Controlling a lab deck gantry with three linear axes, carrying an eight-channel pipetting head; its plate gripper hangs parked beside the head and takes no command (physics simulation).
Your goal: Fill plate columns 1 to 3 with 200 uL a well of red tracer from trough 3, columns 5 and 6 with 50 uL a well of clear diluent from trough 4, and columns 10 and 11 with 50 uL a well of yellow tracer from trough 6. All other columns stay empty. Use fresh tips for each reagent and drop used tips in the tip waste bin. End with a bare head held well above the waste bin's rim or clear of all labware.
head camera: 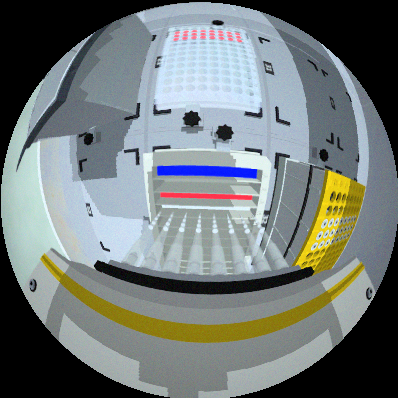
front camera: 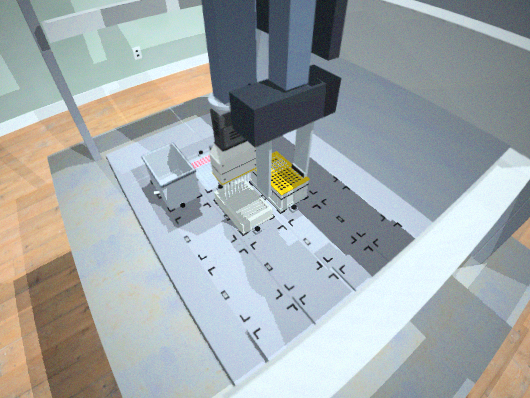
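Note:
The pipetting head (front camera: 234,164) (head camera: 200,305) carries a row of clear tips (front camera: 235,186) (head camera: 197,252) over the trough block (front camera: 257,220) (head camera: 149,187). The tips point down among the troughs; which trough they are over, and whether they touch liquid, I cannot tell. A blue trough (head camera: 207,172) and a red trough (head camera: 206,196) show beyond them. The plate (front camera: 206,176) (head camera: 207,102) has three red-filled columns at its far end; its other wells look pale. The waste bin (front camera: 181,190) (head camera: 62,100) stands left of it. My parked gripper (front camera: 281,182) has its paddles apart, with nothing held.
The yellow tip rack (front camera: 286,181) (head camera: 331,181) stands right of the trough block, with white tips in some holes and other holes empty. In the front view it is partly behind the gripper's paddles. Black knobs (head camera: 192,118) (head camera: 224,132) stand between plate and trough block.

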